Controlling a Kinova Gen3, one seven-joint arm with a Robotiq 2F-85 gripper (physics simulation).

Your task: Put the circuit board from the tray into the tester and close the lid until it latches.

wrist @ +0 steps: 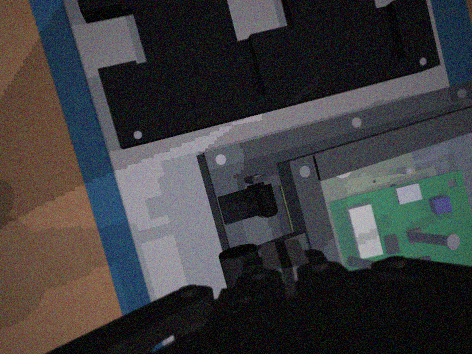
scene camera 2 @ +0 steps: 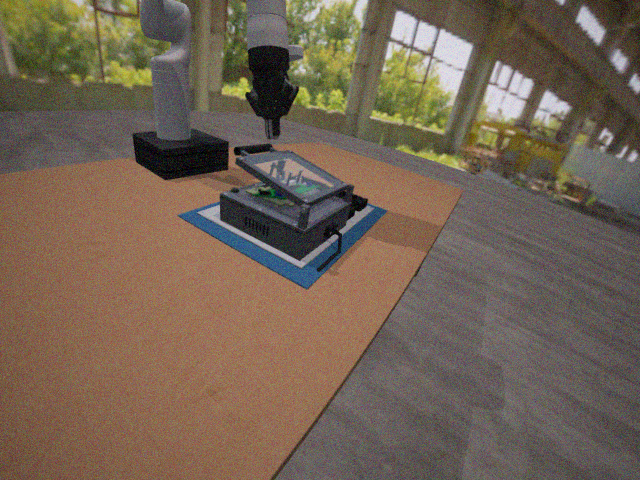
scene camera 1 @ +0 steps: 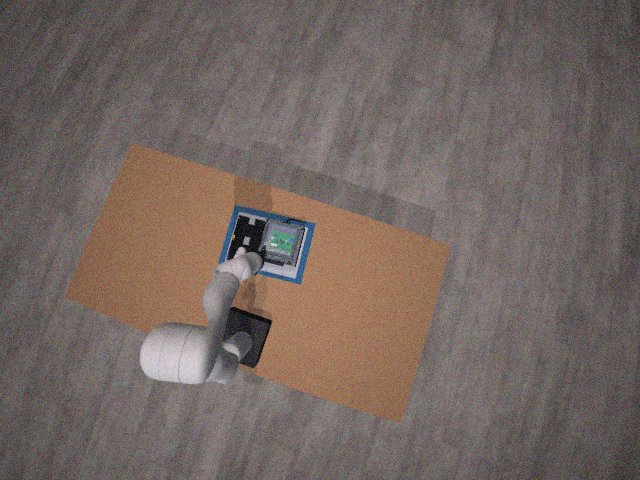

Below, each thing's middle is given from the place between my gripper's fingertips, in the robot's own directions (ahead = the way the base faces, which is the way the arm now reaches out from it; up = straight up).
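I see that the clear lid (scene camera 2: pixel 300 181) is 4 cm below my hand, and that it also sits 8 cm ahead of my hand and 3 cm to the right of it.
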